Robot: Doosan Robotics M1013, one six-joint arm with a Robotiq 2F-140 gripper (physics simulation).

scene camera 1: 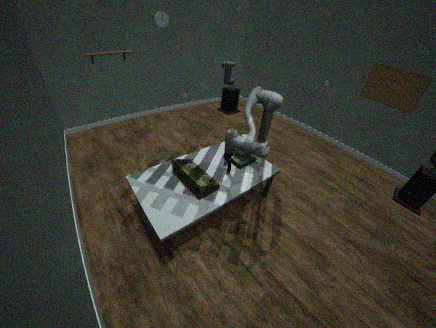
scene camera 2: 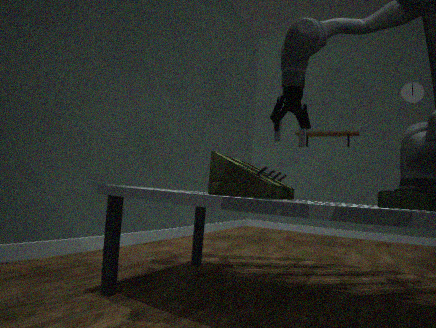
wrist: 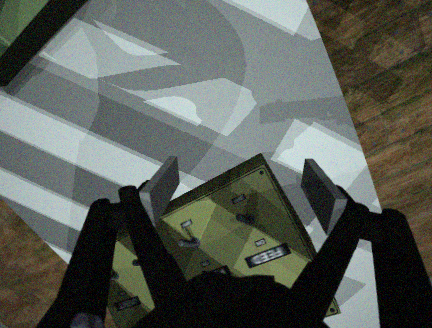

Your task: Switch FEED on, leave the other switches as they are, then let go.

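A yellow-green sloped switch panel stands on the table. In the wrist view the FEED label appears upside down near the panel's right end, with the dark FEED switch lever just above it. Another lever is to its left, and more levers are further left, partly behind the finger. I cannot tell the FEED lever's on or off position. My gripper is open and empty. It hangs above the robot's side of the panel, touching no lever.
The striped-shadowed table carries the panel and the arm's green base plate. A second arm on a black pedestal stands behind. An orange wall shelf is far off.
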